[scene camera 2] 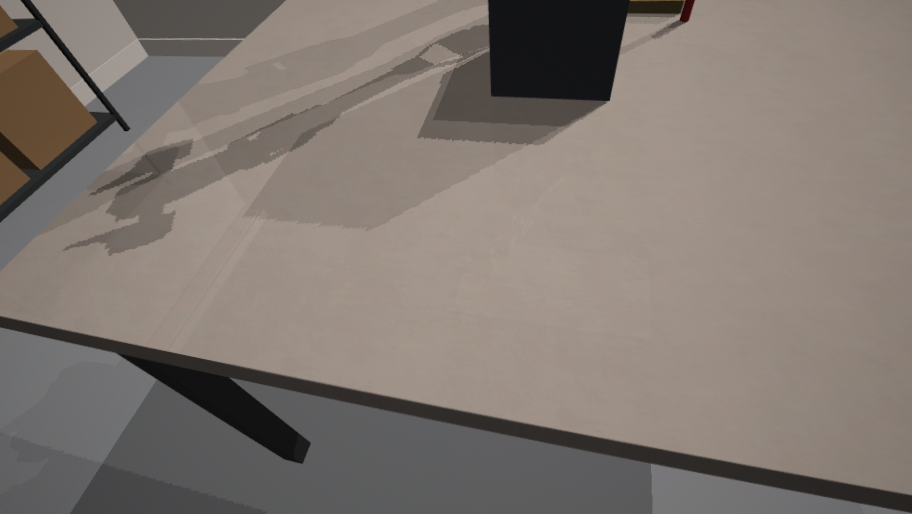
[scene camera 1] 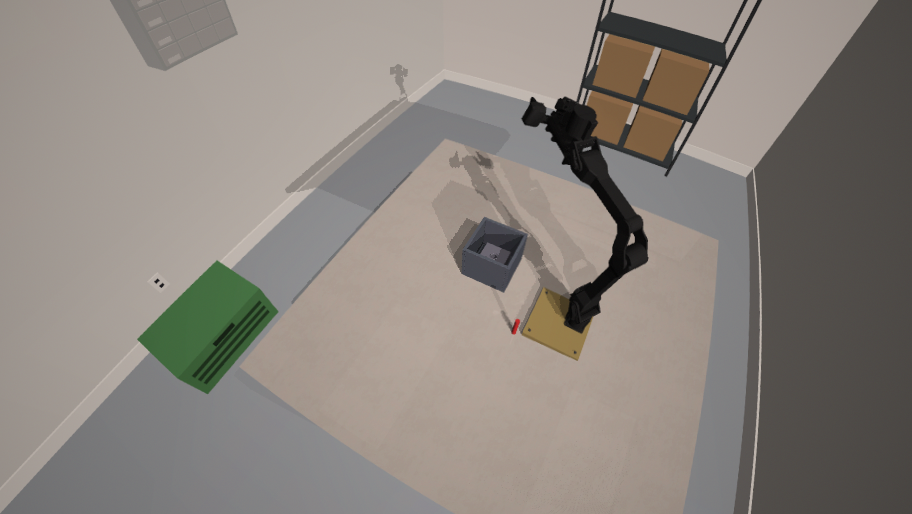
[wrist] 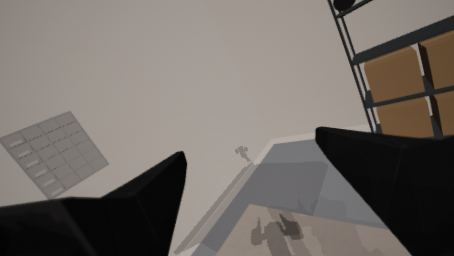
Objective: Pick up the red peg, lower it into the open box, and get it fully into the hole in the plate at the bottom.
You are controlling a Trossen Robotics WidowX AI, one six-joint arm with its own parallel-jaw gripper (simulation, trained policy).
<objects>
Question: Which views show the dark box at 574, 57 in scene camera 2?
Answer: Scene camera 2 and scene camera 1 only.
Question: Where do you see a dark box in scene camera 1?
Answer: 474, 265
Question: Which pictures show my gripper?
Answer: Scene camera 1 and the wrist view only.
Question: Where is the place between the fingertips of my gripper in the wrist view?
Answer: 250, 146
</objects>
